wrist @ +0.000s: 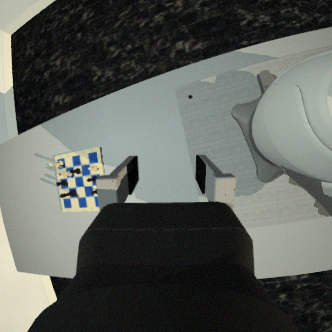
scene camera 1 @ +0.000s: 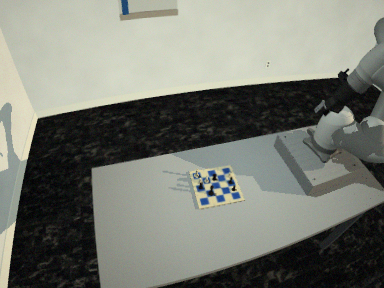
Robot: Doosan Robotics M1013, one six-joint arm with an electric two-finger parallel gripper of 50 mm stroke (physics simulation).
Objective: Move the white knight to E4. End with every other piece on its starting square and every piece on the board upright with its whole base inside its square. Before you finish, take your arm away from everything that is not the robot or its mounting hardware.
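The blue and cream chessboard lies on the table. Pale pieces stand on it, one near a corner and another close by. Several black pieces stand among them, including one toward the front. The pieces are too small to tell which pale one is the knight, and the square labels cannot be read. My gripper is open and empty, high above the table near the robot base, well to the right of the board. In the wrist view its left finger overlaps the board's right edge.
The grey table carries the board and, at its right end, the robot's mounting block. The arm's white base stands on this block. A wall rises behind the dark floor.
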